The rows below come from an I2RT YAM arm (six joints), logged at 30 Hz.
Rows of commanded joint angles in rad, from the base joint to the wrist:
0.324, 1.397, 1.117, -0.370, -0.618, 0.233
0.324, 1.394, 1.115, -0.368, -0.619, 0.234
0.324, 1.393, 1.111, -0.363, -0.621, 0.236
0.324, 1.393, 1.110, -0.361, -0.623, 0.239
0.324, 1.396, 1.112, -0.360, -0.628, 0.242
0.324, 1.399, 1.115, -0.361, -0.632, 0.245
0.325, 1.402, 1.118, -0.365, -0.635, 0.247
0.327, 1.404, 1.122, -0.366, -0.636, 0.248
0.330, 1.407, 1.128, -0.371, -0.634, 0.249
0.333, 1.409, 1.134, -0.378, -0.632, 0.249
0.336, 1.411, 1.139, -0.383, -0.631, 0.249
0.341, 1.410, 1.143, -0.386, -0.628, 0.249
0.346, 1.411, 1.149, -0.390, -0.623, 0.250
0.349, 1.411, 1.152, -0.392, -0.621, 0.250
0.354, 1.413, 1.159, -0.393, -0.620, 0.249
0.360, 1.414, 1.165, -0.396, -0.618, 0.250
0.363, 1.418, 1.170, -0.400, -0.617, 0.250
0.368, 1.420, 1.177, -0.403, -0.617, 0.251
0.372, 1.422, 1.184, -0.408, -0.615, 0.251
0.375, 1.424, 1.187, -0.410, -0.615, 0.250
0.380, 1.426, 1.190, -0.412, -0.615, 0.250
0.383, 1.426, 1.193, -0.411, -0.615, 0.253
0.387, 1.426, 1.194, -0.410, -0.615, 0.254
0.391, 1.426, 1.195, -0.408, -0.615, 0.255
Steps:
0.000, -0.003, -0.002, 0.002, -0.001, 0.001
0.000, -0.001, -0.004, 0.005, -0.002, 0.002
0.000, 0.000, -0.001, 0.002, -0.002, 0.003
0.000, 0.003, 0.002, 0.001, -0.005, 0.003
0.000, 0.003, 0.003, -0.001, -0.004, 0.003
0.001, 0.003, 0.003, -0.004, -0.003, 0.002
0.002, 0.002, 0.004, -0.001, -0.001, 0.001
0.003, 0.003, 0.006, -0.005, 0.002, 0.001
0.003, 0.002, 0.006, -0.007, 0.002, 0.000
0.003, 0.002, 0.005, -0.005, 0.001, 0.000
0.005, -0.001, 0.004, -0.003, 0.003, 0.000
0.005, 0.001, 0.006, -0.004, 0.005, 0.001
0.003, 0.000, 0.003, -0.002, 0.002, 0.000
0.005, 0.002, 0.007, -0.001, 0.001, -0.001
0.006, 0.001, 0.006, -0.003, 0.002, 0.001
0.003, 0.004, 0.005, -0.004, 0.001, 0.000
0.005, 0.002, 0.007, -0.003, 0.000, 0.001
0.004, 0.002, 0.007, -0.005, 0.002, 0.000
0.003, 0.002, 0.003, -0.002, 0.000, -0.001
0.005, 0.002, 0.003, -0.002, 0.000, 0.000
0.003, 0.000, 0.003, 0.001, 0.000, 0.003
0.004, 0.000, 0.001, 0.001, 0.000, 0.001
0.004, 0.000, 0.001, 0.002, 0.000, 0.001

